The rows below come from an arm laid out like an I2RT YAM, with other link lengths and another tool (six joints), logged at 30 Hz.
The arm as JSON. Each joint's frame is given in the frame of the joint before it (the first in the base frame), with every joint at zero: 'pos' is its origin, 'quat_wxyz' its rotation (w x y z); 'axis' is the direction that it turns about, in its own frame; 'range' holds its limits. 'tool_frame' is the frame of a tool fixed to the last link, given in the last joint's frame.
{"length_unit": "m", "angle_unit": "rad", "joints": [
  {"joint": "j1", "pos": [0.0, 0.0, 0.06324], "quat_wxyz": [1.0, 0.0, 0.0, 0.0], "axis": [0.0, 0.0, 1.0], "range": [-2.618, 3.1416]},
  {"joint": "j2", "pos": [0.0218, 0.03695, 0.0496], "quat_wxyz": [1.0, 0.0, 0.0, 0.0], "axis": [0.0, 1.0, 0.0], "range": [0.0, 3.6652]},
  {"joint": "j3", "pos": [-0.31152, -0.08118, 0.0], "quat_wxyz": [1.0, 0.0, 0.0, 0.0], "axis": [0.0, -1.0, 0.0], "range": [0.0, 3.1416]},
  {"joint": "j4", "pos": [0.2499, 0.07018, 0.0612], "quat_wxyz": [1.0, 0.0, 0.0, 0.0], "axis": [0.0, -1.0, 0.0], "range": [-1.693, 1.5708]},
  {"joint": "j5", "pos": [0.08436, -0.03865, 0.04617], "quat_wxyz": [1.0, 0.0, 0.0, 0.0], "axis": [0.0, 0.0, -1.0], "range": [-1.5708, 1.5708]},
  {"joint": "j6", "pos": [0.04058, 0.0, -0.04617], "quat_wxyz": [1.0, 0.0, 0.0, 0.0], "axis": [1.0, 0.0, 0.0], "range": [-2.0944, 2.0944]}
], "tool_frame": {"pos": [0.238, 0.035, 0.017], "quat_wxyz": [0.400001, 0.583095, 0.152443, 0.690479]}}
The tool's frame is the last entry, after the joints.
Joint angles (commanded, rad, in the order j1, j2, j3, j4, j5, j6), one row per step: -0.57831, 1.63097, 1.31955, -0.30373, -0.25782, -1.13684; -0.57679, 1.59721, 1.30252, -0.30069, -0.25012, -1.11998; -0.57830, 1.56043, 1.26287, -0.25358, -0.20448, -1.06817; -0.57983, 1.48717, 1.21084, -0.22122, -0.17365, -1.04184; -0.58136, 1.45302, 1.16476, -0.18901, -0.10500, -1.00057; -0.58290, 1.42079, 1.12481, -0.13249, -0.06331, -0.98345; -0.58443, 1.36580, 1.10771, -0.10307, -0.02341, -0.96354; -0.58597, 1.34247, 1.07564, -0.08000, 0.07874, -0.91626; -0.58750, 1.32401, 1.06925, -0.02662, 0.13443, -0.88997; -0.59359, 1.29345, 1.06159, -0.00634, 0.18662, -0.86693; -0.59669, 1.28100, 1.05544, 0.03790, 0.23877, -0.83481; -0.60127, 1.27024, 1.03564, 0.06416, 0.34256, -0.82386; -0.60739, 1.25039, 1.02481, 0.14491, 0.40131, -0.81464; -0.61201, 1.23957, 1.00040, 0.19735, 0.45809, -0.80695; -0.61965, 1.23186, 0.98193, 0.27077, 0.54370, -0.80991; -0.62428, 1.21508, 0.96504, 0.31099, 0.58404, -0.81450; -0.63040, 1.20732, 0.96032, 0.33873, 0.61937, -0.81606
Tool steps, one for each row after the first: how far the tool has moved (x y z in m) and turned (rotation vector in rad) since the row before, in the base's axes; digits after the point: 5 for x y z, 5 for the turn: -0.00481, 0.00222, 0.01015, -0.00091, -0.01795, -0.01410; -0.00467, -0.01097, 0.01095, -0.00297, -0.03691, -0.06723; -0.01254, -0.00200, 0.01961, -0.02079, -0.04451, -0.04117; -0.01191, -0.01445, 0.00100, -0.00465, -0.01433, -0.08132; -0.00582, -0.01049, 0.01150, -0.02846, -0.03796, -0.04650; -0.00965, -0.00741, 0.02857, -0.03410, -0.05710, -0.04602; -0.01737, -0.02270, 0.00156, -0.00117, -0.01797, -0.11373; -0.00596, -0.01528, 0.02490, -0.03139, -0.06106, -0.06258; -0.01380, -0.01195, 0.01938, -0.01896, -0.04369, -0.06237; -0.00893, -0.01304, 0.01973, -0.01584, -0.05848, -0.06071; -0.02298, -0.02196, 0.00399, -0.01821, -0.01220, -0.10858; -0.01500, -0.01295, 0.03288, -0.05194, -0.07727, -0.06550; -0.01571, -0.01049, 0.00963, -0.02120, -0.03648, -0.06172; -0.02409, -0.01534, 0.01809, -0.03821, -0.04794, -0.09323; -0.01579, -0.00432, 0.01145, -0.02375, -0.02930, -0.04510; -0.01347, -0.00498, 0.00983, -0.01640, -0.02503, -0.04145
